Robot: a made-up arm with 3 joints. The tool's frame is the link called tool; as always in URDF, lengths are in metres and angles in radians.
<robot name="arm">
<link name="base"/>
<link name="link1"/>
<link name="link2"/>
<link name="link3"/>
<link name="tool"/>
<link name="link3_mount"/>
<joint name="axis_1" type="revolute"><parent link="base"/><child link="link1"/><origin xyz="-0.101 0.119 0.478" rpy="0 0 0"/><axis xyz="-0.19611 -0.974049 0.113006"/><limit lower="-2.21" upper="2.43" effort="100" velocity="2.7"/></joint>
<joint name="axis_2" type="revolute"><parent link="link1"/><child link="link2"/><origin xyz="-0.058 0.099 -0.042" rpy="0 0 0"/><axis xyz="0.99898 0.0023 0.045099"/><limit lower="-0.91" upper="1.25" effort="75" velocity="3.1"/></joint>
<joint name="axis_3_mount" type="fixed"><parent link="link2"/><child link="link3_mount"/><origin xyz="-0.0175 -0.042 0.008" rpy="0 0 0"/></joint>
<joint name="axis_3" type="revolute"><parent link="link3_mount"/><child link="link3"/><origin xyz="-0.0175 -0.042 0.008" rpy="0 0 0"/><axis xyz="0.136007 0.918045 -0.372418"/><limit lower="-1.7" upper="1.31" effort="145" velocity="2.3"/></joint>
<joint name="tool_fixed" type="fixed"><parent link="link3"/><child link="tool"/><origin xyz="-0.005 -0.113 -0.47" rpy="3.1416 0 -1.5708"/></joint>
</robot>
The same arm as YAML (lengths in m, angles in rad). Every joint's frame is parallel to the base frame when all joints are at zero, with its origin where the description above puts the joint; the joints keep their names.
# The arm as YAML. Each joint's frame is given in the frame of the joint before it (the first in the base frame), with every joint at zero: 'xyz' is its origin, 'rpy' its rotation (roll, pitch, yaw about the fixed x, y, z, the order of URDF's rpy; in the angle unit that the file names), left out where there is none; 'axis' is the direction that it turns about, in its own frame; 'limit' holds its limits. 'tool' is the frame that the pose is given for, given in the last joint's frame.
units:
  length: m
  angle: rad
joints:
  - name: axis_1
    type: revolute
    origin:
      xyz: [-0.101, 0.119, 0.478]
    axis: [-0.19611, -0.974049, 0.113006]
    limit:
      lower: -2.21
      upper: 2.43
  - name: axis_2
    type: revolute
    origin:
      xyz: [-0.058, 0.099, -0.042]
    axis: [0.99898, 0.0023, 0.045099]
    limit:
      lower: -0.91
      upper: 1.25
  - name: axis_3
    type: revolute
    origin:
      xyz: [-0.035, -0.084, 0.016]
    axis: [0.136007, 0.918045, -0.372418]
    limit:
      lower: -1.7
      upper: 1.31
tool:
  origin:
    xyz: [-0.005, -0.113, -0.47]
    rpy: [-3.1416, 0.0, -1.5708]

